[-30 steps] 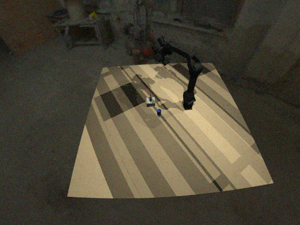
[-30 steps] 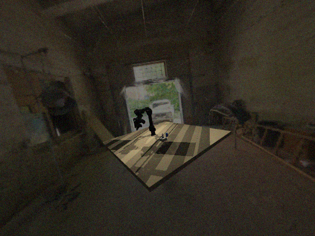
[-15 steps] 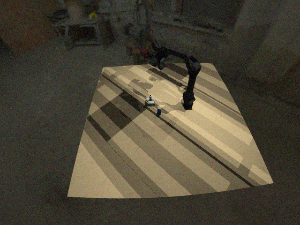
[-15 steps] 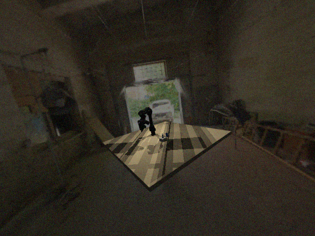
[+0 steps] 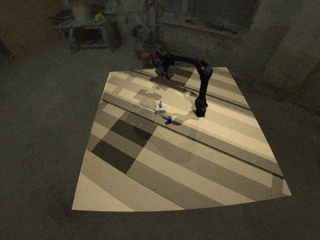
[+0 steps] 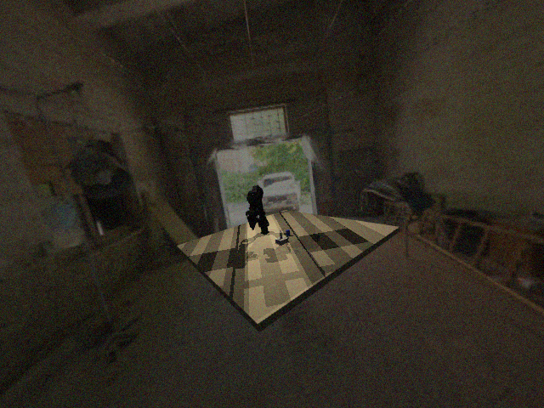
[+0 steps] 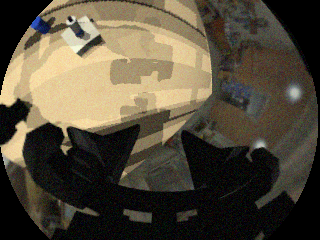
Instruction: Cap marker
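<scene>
Now: gripper tip 36 cm to the right of the blue cap, 16 cm above it and 6 cm past it. Round my gripper tip: pale holder block (23 cm to the left, 17 cm below).
</scene>
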